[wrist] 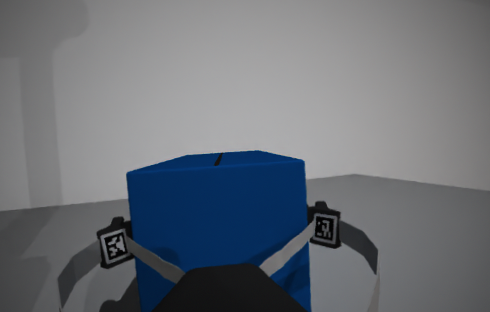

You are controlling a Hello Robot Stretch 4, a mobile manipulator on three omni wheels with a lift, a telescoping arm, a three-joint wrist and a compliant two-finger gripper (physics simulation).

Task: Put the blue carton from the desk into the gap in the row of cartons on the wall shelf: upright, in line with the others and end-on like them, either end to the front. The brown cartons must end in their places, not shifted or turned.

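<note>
The blue carton (217,200) stands upright in the middle of the wrist view, one flat face towards the camera, with a short dark line on its top. My gripper (221,233) is shut on the blue carton, one fingertip pressed against its left side and the other against its right side. The carton's lower part is partly hidden behind the dark gripper body, and its bottom edge does not show. The wall shelf, the brown cartons and the gap do not show in this view.
A pale wall (260,75) rises behind the carton, with a broad shadow on it at the left. A grey surface (425,220) lies below the wall, and its far edge comes to a corner right of the carton. Whether it is floor or desk I cannot tell.
</note>
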